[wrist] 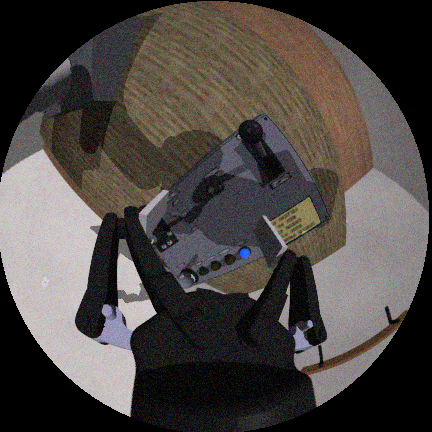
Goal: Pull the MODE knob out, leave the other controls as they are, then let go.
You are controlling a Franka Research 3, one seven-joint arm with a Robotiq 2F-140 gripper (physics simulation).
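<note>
The MODE knob [212, 185], small, dark and round, stands on the grey control panel [305, 187] in the wrist view, left of the lever. Its label is too blurred to read, and how far the knob stands out is hard to tell. My gripper [214, 212] is wide open above the panel, its pale pads well apart, with nothing between them. The knob is beyond the fingertips, apart from both pads.
A black ball-topped lever [251, 131] rises at the panel's far end. A blue lit lamp [244, 253] and several dark lamps line the near edge beside a round silvery part [188, 277]. A black switch block [166, 241] is near the left pad; a yellow label [298, 220] is at right.
</note>
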